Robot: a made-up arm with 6 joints.
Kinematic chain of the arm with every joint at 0, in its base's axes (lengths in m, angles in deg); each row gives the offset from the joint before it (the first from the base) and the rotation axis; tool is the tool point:
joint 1: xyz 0 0 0.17 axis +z
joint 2: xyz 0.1 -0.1 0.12 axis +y
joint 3: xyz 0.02 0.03 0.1 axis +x
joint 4: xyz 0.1 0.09 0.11 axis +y
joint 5: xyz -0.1 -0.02 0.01 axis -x
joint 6: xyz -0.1 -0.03 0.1 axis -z
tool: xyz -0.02 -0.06 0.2
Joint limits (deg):
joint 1: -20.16..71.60
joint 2: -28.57..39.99
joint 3: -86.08..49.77
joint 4: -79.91..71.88
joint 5: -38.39..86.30
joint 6: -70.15..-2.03
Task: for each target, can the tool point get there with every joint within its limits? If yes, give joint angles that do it. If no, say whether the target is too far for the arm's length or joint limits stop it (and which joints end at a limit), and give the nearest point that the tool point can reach.
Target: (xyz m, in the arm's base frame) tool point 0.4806 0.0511 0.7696
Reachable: yes | joints 16.71 22.77 2.20 39.80 4.11 -8.47
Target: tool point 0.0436 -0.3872 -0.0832
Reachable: no: joint limits stop it (at a limit: joint 1, joint 3, joint 4, joint 5, joint 6) | nearest point 0.0993 -0.1733 0.0244 | short by 0.246 m
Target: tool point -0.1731 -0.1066 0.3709
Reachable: yes | joints 57.88 -14.89 -26.01 -58.33 26.58 -27.10
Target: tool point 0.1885 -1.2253 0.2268
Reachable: no: too far | nearest point 0.2481 -0.6002 0.3281 | short by 0.636 m
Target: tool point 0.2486 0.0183 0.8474
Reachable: yes | joints 37.93 1.47 5.70 25.33 -0.74 -40.68
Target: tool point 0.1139 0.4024 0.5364
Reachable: yes | joints 9.60 -3.47 -67.21 22.81 10.16 -54.87
